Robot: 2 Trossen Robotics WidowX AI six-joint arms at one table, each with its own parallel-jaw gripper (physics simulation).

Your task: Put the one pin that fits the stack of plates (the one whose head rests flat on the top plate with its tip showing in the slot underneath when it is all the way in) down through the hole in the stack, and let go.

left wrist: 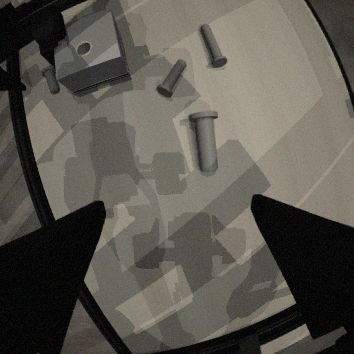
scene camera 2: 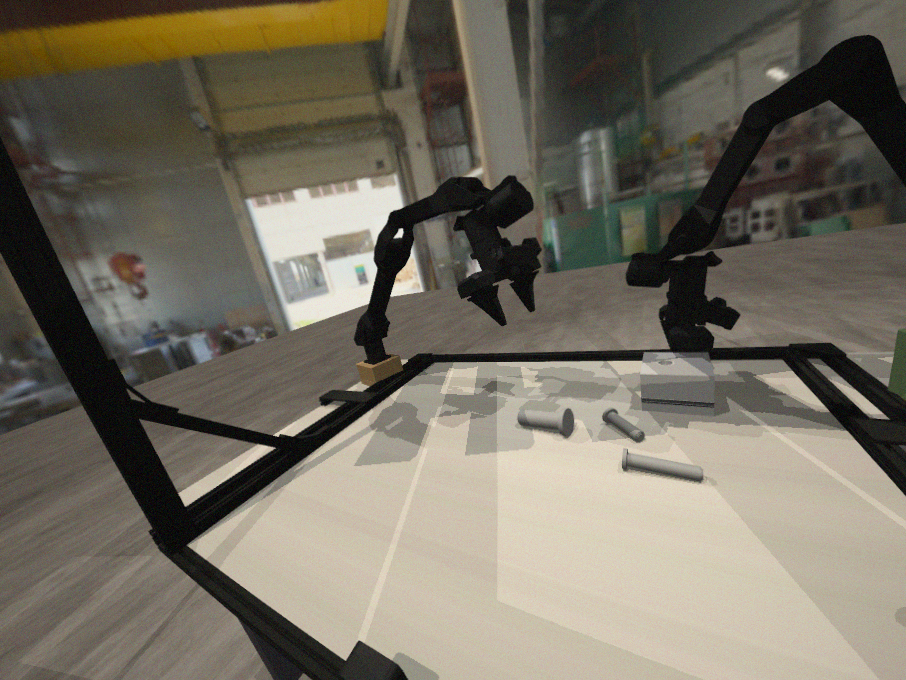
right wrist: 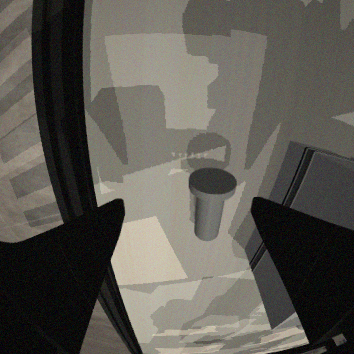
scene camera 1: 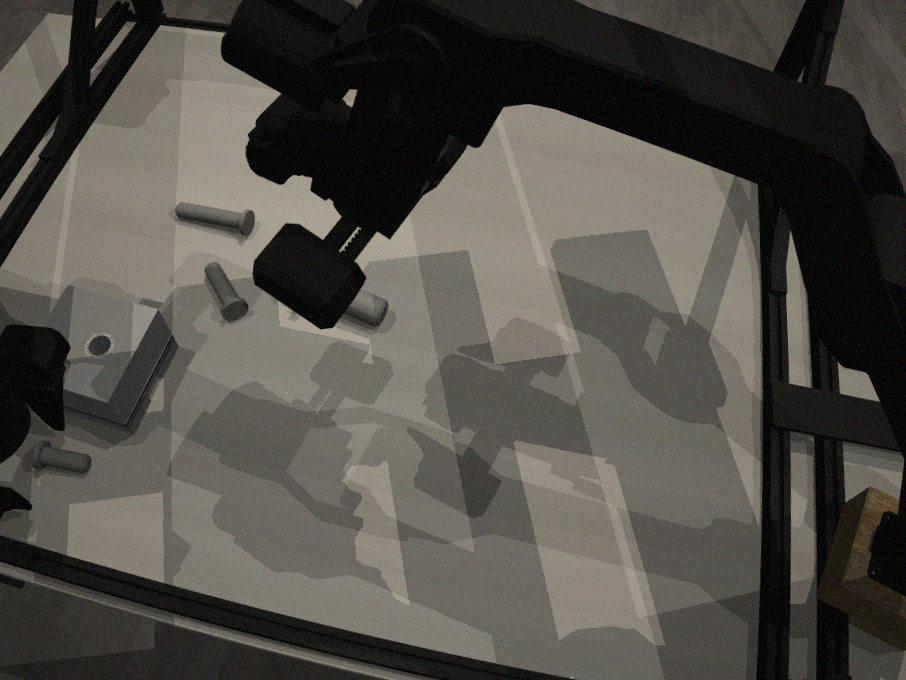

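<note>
The grey plate stack (scene camera 1: pixel 146 314) (scene camera 2: pixel 676 384) (left wrist: pixel 106 35) (right wrist: pixel 327 185) has a round hole (scene camera 1: pixel 98 344) (left wrist: pixel 84 48) in its top. A short pin (scene camera 1: pixel 65 459) (left wrist: pixel 51 81) (right wrist: pixel 208 215) lies beside it. A thick pin (scene camera 1: pixel 369 308) (scene camera 2: pixel 543 419) (left wrist: pixel 205 145), a small slim pin (scene camera 1: pixel 223 289) (scene camera 2: pixel 624 424) (left wrist: pixel 172 78) and a long slim pin (scene camera 1: pixel 212 215) (scene camera 2: pixel 662 466) (left wrist: pixel 212 46) lie apart on the table. My right gripper (scene camera 1: pixel 42 466) (right wrist: pixel 188 205) is open above the short pin, one finger toward the stack. My left gripper (scene camera 2: pixel 518 316) (left wrist: pixel 178 205) is open and empty, high above the table.
The table's black frame rail (scene camera 1: pixel 219 619) (right wrist: pixel 60 115) runs close to the short pin, on the side away from the stack. Black frame posts stand at the table's corners. A wooden block (scene camera 1: pixel 852 578) (scene camera 2: pixel 379 371) sits at the left arm's base.
</note>
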